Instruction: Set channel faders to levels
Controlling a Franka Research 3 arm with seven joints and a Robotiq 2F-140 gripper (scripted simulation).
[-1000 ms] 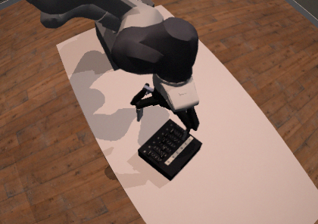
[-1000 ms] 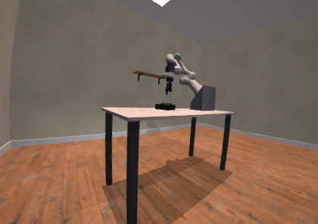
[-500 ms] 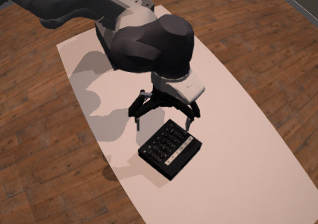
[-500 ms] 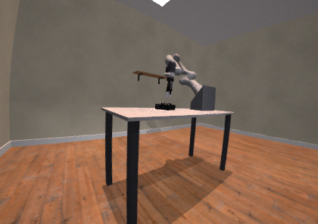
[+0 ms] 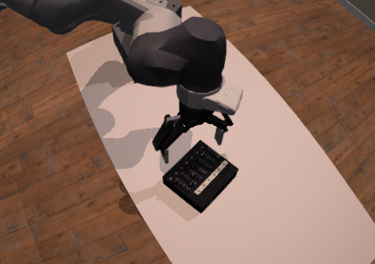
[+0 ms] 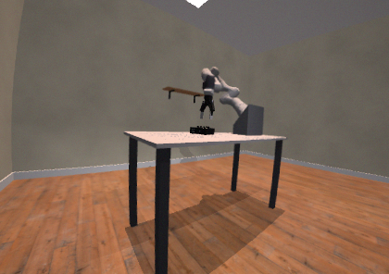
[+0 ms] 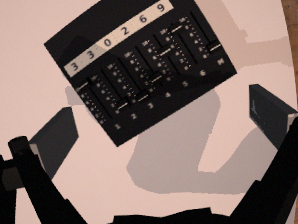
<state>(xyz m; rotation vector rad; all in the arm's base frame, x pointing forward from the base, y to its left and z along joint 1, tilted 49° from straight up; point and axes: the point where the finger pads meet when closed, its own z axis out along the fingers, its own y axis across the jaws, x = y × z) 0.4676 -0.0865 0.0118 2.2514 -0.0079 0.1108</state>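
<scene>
My gripper is now 80 mm above the master fader, 60 mm to the left of it and 40 mm short of it.
</scene>
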